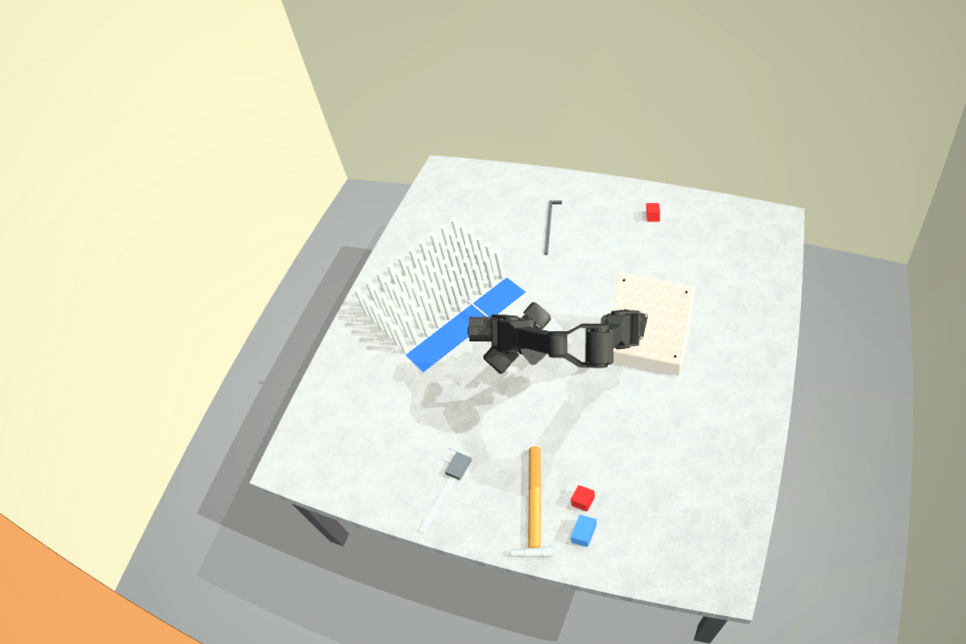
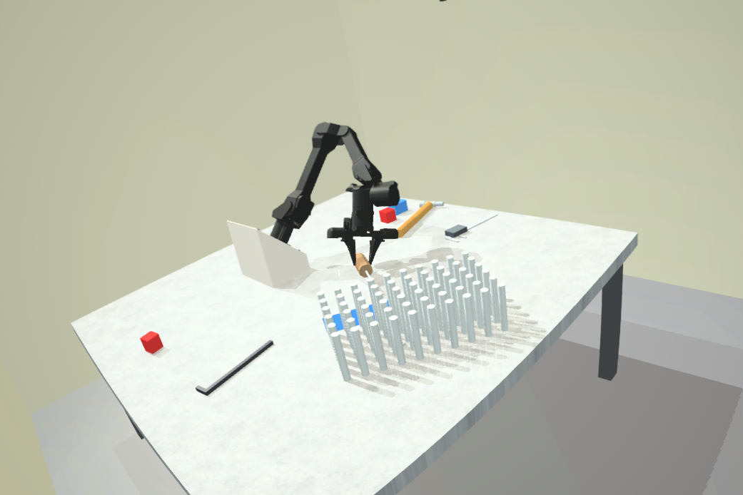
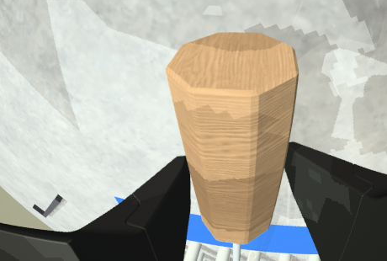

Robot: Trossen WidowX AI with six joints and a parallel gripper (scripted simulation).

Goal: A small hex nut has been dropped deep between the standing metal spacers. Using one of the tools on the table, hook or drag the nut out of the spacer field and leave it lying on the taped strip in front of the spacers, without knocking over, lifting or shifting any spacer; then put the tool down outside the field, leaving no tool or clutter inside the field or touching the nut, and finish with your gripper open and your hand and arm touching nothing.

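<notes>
My gripper tip is 18 cm short of the blue taped strip, 5 cm to the left of it and 4 cm above it. Round my gripper tip: wire hook tool: 9 cm ahead, 5 cm to the right, 1 cm below; hex nut: 32 cm ahead, 17 cm to the right, 4 cm below; blue cube: 32 cm behind, 43 cm to the left, 2 cm below.
</notes>
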